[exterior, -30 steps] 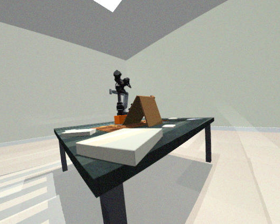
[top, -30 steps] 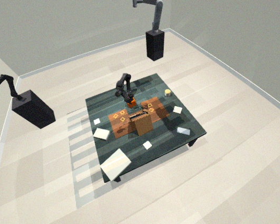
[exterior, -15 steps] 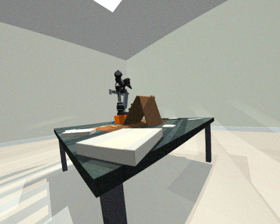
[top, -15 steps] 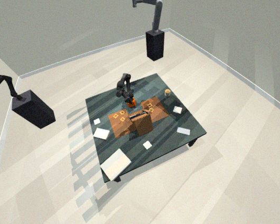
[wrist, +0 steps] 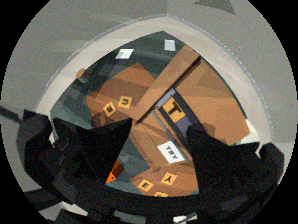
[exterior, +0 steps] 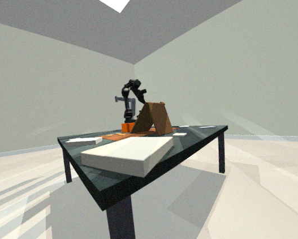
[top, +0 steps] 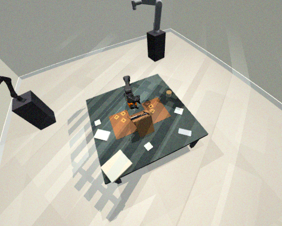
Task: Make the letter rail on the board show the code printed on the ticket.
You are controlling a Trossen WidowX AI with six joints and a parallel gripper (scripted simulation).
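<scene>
Now: the yellow letter tile 10 mm behind my gripper tip, 190 mm to the left of it and 260 mm below it. From my gripper tip the other things lie so: flat white slab: 90 mm behind, 540 mm to the right, 260 mm below; then mat: 80 mm behind, 270 mm below; then white ticket: 20 mm behind, 90 mm to the right, 170 mm below.
</scene>
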